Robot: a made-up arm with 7 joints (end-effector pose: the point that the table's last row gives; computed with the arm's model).
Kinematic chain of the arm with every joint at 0, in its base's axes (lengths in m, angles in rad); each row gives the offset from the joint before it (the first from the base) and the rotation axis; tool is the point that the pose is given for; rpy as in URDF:
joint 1: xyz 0 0 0.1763 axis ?
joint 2: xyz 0 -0.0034 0.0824 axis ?
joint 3: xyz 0 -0.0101 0.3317 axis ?
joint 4: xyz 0 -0.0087 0.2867 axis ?
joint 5: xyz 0 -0.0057 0.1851 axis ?
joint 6: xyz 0 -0.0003 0.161 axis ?
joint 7: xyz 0 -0.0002 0.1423 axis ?
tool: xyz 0 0 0 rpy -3.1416 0 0
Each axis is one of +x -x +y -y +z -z.
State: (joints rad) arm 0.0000 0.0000 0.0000 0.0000 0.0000 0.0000 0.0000
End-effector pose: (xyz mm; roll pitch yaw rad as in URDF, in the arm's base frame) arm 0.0 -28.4 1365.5 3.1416 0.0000 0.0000
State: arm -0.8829 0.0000 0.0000 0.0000 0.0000 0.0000 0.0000
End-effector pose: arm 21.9 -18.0 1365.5 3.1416 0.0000 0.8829
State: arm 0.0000 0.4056 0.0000 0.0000 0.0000 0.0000 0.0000
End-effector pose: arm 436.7 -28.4 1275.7 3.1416 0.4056 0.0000
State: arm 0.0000 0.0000 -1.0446 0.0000 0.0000 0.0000 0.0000
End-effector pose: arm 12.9 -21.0 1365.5 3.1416 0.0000 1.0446
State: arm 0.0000 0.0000 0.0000 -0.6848 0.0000 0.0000 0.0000
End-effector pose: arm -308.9 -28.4 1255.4 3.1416 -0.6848 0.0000
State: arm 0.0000 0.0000 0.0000 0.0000 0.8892 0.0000 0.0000
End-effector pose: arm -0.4 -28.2 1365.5 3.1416 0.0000 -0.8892
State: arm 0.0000 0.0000 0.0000 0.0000 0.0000 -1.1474 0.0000
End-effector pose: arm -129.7 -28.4 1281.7 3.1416 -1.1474 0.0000
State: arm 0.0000 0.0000 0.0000 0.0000 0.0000 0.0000 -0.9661
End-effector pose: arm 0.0 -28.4 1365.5 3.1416 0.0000 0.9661
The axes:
joint 1: -z
joint 2: +y
joint 3: -z
joint 4: +y
joint 5: -z
joint 6: +y
joint 7: -z

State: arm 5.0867 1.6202 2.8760 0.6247 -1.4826 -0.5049 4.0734
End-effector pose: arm 375.7 944.2 491.8 -2.4834 0.8019 2.4373
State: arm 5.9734 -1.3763 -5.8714 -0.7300 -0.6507 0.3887 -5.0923
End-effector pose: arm -1020.3 -203.2 202.1 -1.4644 -0.5504 -1.6947
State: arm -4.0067 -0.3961 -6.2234 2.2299 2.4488 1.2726 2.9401
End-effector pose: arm -205.7 -31.1 827.2 -2.2853 0.3327 -1.9575
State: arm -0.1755 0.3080 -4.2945 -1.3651 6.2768 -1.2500 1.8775
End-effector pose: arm 247.5 417.5 752.0 -0.4619 -0.1583 -3.1159
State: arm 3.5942 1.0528 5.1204 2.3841 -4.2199 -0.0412 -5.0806
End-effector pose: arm -393.9 -130.2 266.2 0.9542 -0.1802 -2.7727
